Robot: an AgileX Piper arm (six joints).
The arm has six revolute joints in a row. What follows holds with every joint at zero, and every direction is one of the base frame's.
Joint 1 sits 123.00 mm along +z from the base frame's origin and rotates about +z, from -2.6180 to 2.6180 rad.
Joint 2 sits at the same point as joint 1 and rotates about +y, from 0.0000 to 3.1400 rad.
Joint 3 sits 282.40 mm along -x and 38.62 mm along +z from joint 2 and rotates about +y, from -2.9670 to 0.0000 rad.
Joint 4 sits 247.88 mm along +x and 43.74 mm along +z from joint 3 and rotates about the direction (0.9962, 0, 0.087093), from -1.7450 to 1.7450 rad.
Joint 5 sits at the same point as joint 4 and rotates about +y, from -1.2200 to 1.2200 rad.
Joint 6 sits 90.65 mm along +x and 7.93 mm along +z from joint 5 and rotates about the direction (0.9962, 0, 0.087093), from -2.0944 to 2.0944 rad.
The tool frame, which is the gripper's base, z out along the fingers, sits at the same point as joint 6; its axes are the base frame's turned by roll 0.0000, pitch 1.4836 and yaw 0.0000 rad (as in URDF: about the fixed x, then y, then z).
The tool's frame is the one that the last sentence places.
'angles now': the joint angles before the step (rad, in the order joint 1, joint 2, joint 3, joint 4, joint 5, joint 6). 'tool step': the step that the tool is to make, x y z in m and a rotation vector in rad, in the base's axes. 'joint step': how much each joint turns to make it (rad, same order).
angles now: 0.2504, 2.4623, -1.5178, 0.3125, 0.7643, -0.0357
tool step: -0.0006, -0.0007, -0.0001, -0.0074, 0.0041, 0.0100
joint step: 0.0001, -0.0001, 0.0003, -0.0115, 0.0059, 0.0000
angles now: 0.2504, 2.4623, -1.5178, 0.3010, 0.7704, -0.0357
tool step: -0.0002, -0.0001, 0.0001, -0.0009, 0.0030, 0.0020
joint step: -0.0001, 0.0000, -0.0006, -0.0015, 0.0039, -0.0002
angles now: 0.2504, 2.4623, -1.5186, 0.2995, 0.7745, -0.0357
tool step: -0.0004, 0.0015, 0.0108, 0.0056, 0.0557, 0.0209
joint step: -0.0001, -0.0116, -0.0280, -0.0027, 0.0964, 0.0000
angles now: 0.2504, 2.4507, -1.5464, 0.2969, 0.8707, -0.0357
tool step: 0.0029, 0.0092, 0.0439, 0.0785, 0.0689, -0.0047
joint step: 0.0001, -0.0674, -0.0597, 0.0715, 0.1844, -0.0001
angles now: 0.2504, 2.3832, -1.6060, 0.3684, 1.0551, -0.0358
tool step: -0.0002, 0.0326, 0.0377, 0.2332, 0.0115, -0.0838
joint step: 0.0277, -0.0554, -0.0233, 0.2650, 0.0487, -0.0337
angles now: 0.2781, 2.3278, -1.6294, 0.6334, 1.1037, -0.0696
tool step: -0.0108, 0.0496, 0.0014, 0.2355, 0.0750, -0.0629
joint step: 0.0751, 0.0291, -0.0004, 0.3036, 0.0021, -0.0502
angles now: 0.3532, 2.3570, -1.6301, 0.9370, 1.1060, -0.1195
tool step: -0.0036, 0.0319, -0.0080, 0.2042, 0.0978, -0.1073
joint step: 0.0440, 0.0544, -0.0002, 0.2926, 0.0009, -0.0481
